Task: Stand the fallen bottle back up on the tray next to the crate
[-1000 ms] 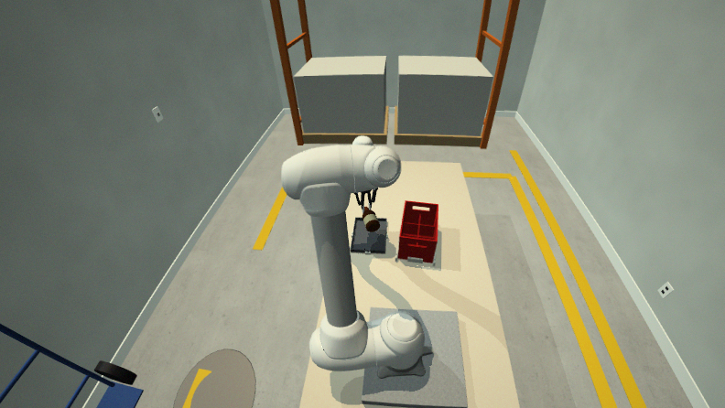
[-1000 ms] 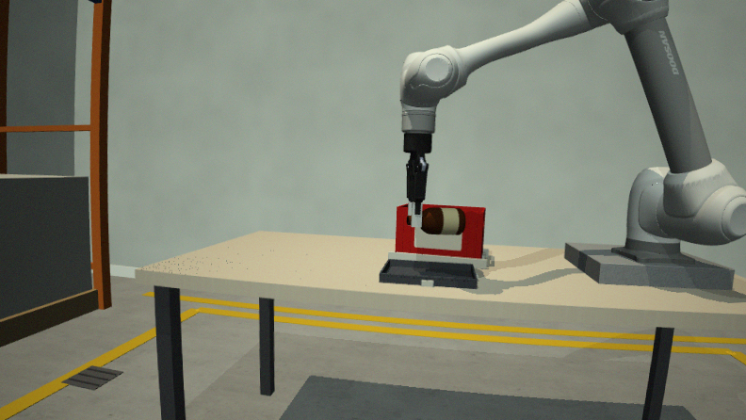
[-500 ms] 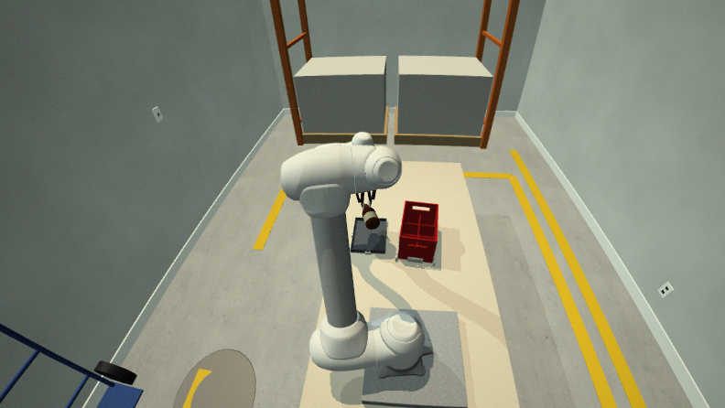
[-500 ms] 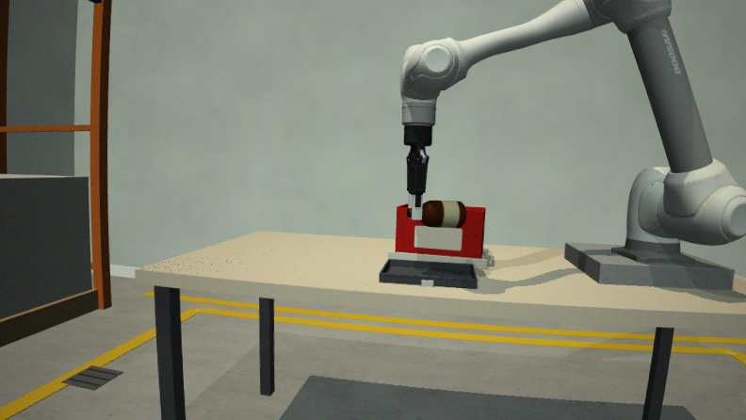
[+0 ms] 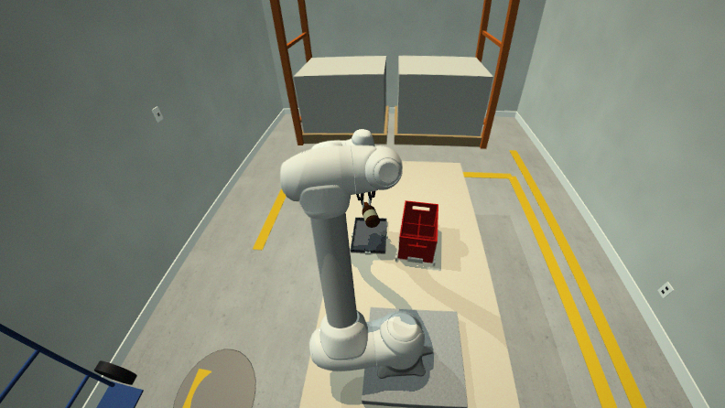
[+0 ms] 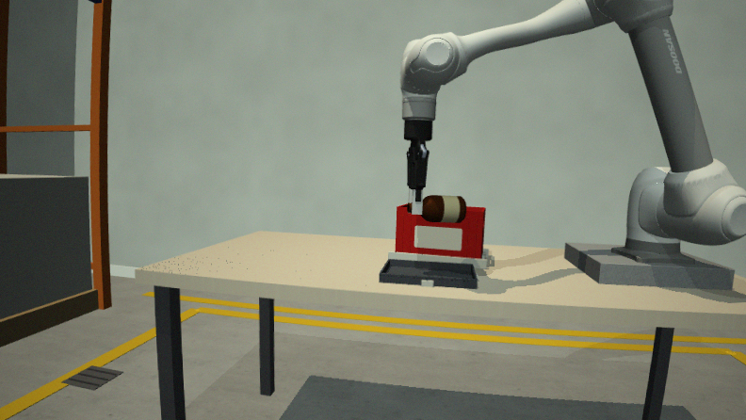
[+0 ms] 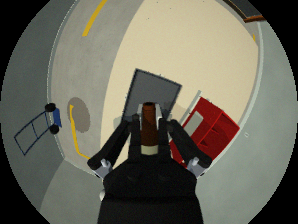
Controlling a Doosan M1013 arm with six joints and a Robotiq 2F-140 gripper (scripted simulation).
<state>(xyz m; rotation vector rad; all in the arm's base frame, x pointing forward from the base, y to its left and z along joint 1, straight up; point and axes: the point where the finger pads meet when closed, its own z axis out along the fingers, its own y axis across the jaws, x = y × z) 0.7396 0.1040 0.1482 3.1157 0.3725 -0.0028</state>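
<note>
The bottle is 60 mm behind my hand, 10 mm to the right of it and 20 mm below it. From my hand the other things lie so: tray (50 mm behind, 10 mm to the right, 200 mm below); then red crate (110 mm behind, 280 mm to the right, 120 mm below).
</note>
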